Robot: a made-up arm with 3 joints. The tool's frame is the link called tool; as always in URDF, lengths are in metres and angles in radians. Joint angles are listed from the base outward. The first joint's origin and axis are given. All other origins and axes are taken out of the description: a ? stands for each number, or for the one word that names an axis. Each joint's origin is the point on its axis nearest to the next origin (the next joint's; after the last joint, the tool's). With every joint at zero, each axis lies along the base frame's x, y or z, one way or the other. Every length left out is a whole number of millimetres.
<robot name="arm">
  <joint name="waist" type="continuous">
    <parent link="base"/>
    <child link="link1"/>
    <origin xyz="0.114 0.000 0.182"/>
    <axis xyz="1 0 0"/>
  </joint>
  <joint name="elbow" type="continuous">
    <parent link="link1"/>
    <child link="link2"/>
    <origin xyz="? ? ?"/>
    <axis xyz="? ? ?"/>
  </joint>
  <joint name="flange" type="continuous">
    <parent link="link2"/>
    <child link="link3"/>
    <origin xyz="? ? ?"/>
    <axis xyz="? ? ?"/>
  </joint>
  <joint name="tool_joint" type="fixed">
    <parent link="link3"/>
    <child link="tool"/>
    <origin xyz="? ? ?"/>
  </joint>
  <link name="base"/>
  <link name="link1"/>
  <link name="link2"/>
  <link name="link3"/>
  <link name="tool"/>
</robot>
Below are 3 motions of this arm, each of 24 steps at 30 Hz.
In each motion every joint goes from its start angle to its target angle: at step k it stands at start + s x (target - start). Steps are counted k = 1, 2, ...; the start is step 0. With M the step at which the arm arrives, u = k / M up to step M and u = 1 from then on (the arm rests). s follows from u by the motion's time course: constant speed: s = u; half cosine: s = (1 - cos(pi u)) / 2; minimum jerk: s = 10 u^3 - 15 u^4 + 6 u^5.
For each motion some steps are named. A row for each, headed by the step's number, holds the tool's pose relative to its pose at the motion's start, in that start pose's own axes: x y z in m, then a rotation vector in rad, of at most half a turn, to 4 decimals.
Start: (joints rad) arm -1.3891 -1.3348 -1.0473
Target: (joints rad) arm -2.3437 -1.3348 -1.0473
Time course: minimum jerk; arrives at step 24
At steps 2, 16, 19, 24:
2: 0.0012 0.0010 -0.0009 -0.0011 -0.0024 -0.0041
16: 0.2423 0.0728 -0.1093 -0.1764 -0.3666 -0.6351
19: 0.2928 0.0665 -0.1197 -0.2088 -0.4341 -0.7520
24: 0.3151 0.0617 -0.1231 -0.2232 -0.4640 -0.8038

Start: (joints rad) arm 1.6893 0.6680 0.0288
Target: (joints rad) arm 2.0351 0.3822 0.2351
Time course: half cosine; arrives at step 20
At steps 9, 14, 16, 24:
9: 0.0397 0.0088 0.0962 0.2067 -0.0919 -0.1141
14: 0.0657 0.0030 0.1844 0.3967 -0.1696 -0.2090
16: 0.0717 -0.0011 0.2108 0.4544 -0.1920 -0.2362
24: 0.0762 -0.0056 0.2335 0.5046 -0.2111 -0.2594

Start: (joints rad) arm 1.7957 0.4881 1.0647
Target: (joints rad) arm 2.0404 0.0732 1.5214
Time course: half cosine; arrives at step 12
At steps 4, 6, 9, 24:
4: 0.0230 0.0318 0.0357 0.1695 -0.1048 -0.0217
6: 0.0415 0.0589 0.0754 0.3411 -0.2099 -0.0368
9: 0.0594 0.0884 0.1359 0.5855 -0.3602 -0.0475
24: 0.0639 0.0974 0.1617 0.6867 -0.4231 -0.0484

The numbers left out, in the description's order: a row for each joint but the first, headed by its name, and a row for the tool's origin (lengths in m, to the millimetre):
elbow: xyz 0.000 0.342 -0.149, axis 0 0 1
flange: xyz 0.103 0.129 0.000, axis 1 0 0
tool: xyz 0.000 0.095 -0.049

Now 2 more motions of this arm.
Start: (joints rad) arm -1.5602 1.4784 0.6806
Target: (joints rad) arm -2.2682 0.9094 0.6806
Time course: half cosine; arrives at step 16
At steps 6, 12, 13, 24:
6: -0.0002 -0.0864 -0.0665 -0.0392 0.0572 -0.2714
12: -0.0729 -0.2552 -0.1708 -0.2007 0.1516 -0.7284
13: -0.0872 -0.2744 -0.1802 -0.2266 0.1619 -0.7776
24: -0.1084 -0.3001 -0.1919 -0.2640 0.1756 -0.8431

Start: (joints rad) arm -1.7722 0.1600 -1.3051
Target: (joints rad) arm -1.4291 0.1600 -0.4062
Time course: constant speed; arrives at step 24
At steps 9, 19, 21, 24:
9: 0.0046 -0.0456 0.0788 0.4641 -0.0087 -0.0188
19: 0.0072 -0.1267 0.1574 0.9797 -0.0262 -0.0365
21: 0.0074 -0.1465 0.1707 1.0828 -0.0307 -0.0396
24: 0.0073 -0.1781 0.1887 1.2374 -0.0381 -0.0438

